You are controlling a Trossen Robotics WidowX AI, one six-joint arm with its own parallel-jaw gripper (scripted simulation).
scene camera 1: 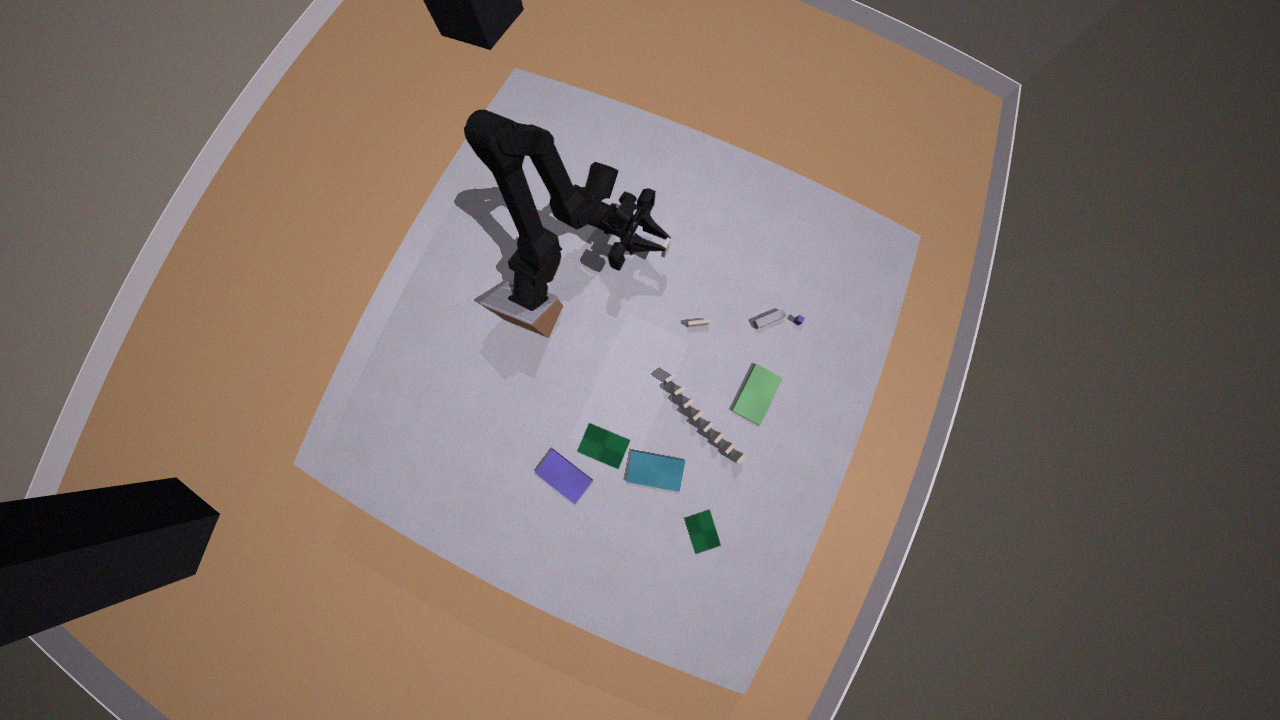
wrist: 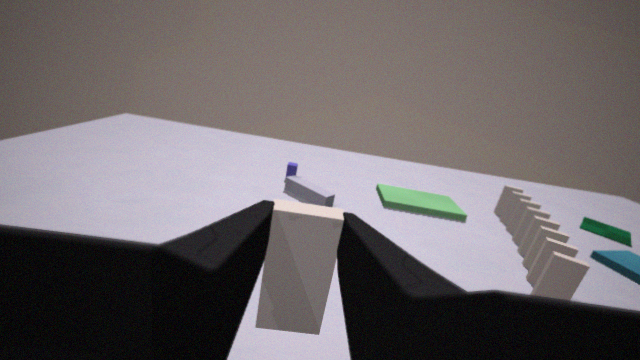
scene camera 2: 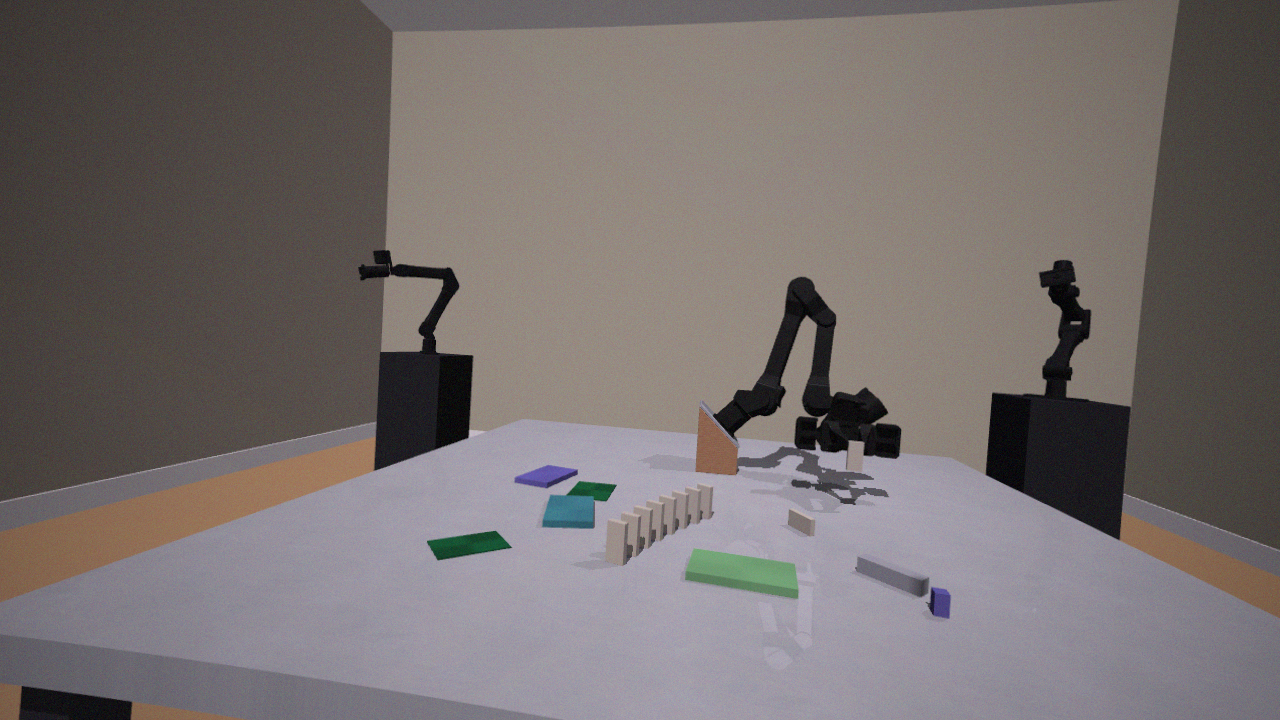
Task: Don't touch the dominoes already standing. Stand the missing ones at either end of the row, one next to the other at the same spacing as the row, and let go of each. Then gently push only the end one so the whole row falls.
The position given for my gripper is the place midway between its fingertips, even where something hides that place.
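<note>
Grey bar [scene camera 2: 879,569] [wrist: 302,188]. Light green slab [scene camera 2: 754,574] [scene camera 1: 755,398] [wrist: 393,197]. Teal slab [scene camera 1: 647,469] [scene camera 2: 563,511]. Purple slab [scene camera 1: 556,470], out of frame in the wrist view. Cream domino [wrist: 549,245]. Another cream domino [wrist: 301,254], carried by my gripper [scene camera 2: 856,444].
</note>
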